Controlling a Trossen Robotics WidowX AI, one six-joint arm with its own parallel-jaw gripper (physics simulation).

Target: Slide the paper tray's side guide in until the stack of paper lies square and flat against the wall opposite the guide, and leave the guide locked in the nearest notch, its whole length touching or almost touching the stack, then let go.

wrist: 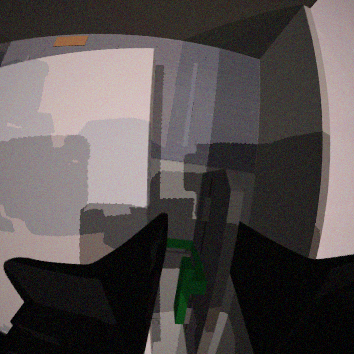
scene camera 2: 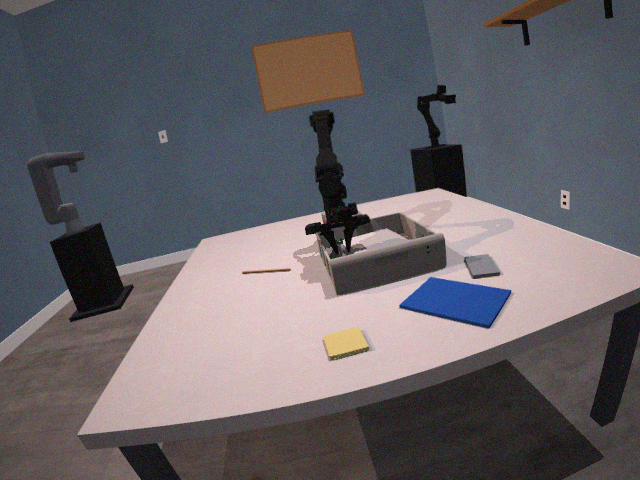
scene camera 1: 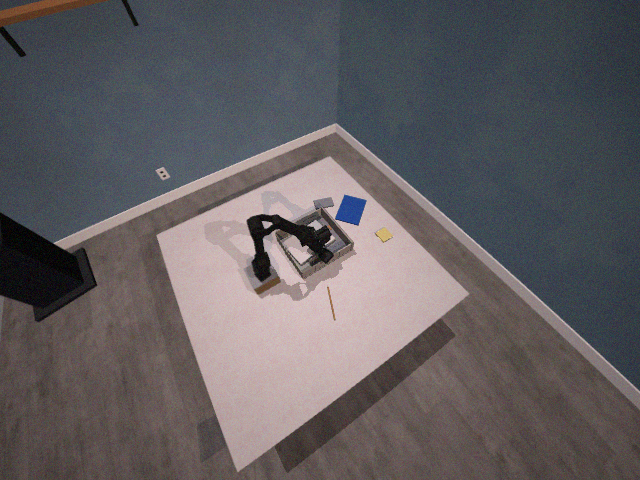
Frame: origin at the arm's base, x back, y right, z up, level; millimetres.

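Seen in the pictures: gripper, between the fingertips: (wrist: 192,219) (scene camera 2: 343,253) (scene camera 1: 322,253); arm's base, origin of its link: (scene camera 1: 262,274).
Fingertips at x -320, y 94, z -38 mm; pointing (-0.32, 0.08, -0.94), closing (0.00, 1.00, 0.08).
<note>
Pixels of each thing's top centre, then the offset from my fingertips to it. "*": a spot on its surface instead.
- grey paper tray, centre of its top: (scene camera 2: 371,230) (scene camera 1: 313,236) dy -93, dx -16, dz +51 mm
- white paper stack, centre of its top: (wrist: 29,216) (scene camera 2: 378,244) (scene camera 1: 308,240) dy -116, dx +3, dz -4 mm
- dark side guide, a spot on its surface: (wrist: 216,200) * dy +9, dx -14, dz +18 mm
- blue folder, centre of its top: (scene camera 2: 456,297) (scene camera 1: 351,209) dy -135, dx -362, dz -37 mm
- yellow notepad, centre of its top: (scene camera 2: 344,340) (scene camera 1: 384,234) dy +133, dx -370, dz -34 mm
- grey flat box, centre of its top: (scene camera 2: 481,264) (scene camera 1: 323,202) dy -290, dx -266, dz -35 mm
- thin brown stick, centre of its top: (scene camera 2: 265,270) (scene camera 1: 331,302) dy +227, dx +141, dz -38 mm
The grey paper tray (scene camera 1: 341,253) (scene camera 2: 390,267) (wrist: 290,100) stands on the table. The white paper stack (scene camera 1: 298,252) (scene camera 2: 385,237) (wrist: 120,100) lies inside it. The dark side guide (wrist: 216,200) stands upright to the right of the stack in the wrist view, with a strip of tray floor between them. Its green latch (wrist: 192,280) (scene camera 2: 340,241) is on the side facing the stack. My gripper (wrist: 192,219) (scene camera 2: 342,252) is partly open and empty, its fingers down in the tray on either side of the guide and latch. The wall opposite the guide is out of the wrist view.
A blue folder (scene camera 1: 351,209) (scene camera 2: 457,301), a yellow notepad (scene camera 1: 384,235) (scene camera 2: 346,342) and a grey flat box (scene camera 1: 323,202) (scene camera 2: 482,266) lie outside the tray. A thin brown stick (scene camera 1: 331,303) (scene camera 2: 266,271) lies on the table. The tray's walls rise around my fingers.
</note>
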